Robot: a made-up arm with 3 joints. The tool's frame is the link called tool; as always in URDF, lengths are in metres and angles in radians.
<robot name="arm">
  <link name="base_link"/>
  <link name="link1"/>
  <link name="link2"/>
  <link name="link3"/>
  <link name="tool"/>
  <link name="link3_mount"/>
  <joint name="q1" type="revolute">
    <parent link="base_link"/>
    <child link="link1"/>
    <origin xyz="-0.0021 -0.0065 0.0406" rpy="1.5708 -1.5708 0"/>
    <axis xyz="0 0 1"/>
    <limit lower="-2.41" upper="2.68"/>
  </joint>
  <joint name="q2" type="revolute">
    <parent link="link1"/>
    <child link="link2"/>
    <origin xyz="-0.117 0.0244 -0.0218" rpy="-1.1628 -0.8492 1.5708"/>
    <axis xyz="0 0 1"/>
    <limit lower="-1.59" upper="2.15"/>
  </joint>
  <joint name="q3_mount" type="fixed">
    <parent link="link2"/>
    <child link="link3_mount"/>
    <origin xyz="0.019 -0.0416 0.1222" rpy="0 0 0"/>
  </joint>
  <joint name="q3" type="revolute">
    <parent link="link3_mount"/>
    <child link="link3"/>
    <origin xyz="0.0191 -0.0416 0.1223" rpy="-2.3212 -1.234 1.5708"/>
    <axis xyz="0 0 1"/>
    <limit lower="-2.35" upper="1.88"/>
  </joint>
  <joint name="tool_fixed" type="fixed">
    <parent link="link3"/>
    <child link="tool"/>
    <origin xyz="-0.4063 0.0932 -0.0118" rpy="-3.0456 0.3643 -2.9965"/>
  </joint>
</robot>
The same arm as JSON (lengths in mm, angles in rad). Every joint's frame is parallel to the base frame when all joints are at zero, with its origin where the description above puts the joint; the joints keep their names.
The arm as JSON. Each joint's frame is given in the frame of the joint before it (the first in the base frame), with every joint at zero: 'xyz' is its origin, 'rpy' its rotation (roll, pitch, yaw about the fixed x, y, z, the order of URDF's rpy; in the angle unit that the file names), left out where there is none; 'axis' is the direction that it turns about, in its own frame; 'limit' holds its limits. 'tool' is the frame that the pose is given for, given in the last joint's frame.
{"units": {"length": "mm", "angle": "rad"}, "joints": [{"name": "q1", "type": "revolute", "origin": {"xyz": [-2.1, -6.5, 40.6]}, "axis": "-y", "limit": {"lower": -2.41, "upper": 2.68}}, {"name": "q2", "type": "revolute", "origin": {"xyz": [-24.4, 21.8, -117.0]}, "axis": [0.297903, -0.262102, -0.917909], "limit": {"lower": -1.59, "upper": 2.15}}, {"name": "q3", "type": "revolute", "origin": {"xyz": [105.0, -143.1, -191.4]}, "axis": [-0.027501, 0.998444, -0.048502], "limit": {"lower": -2.35, "upper": 1.88}}], "tool": {"origin": {"xyz": [-114.4, 4.5, 401.0], "rpy": [2.9461, -1.2423, -1.271]}}}
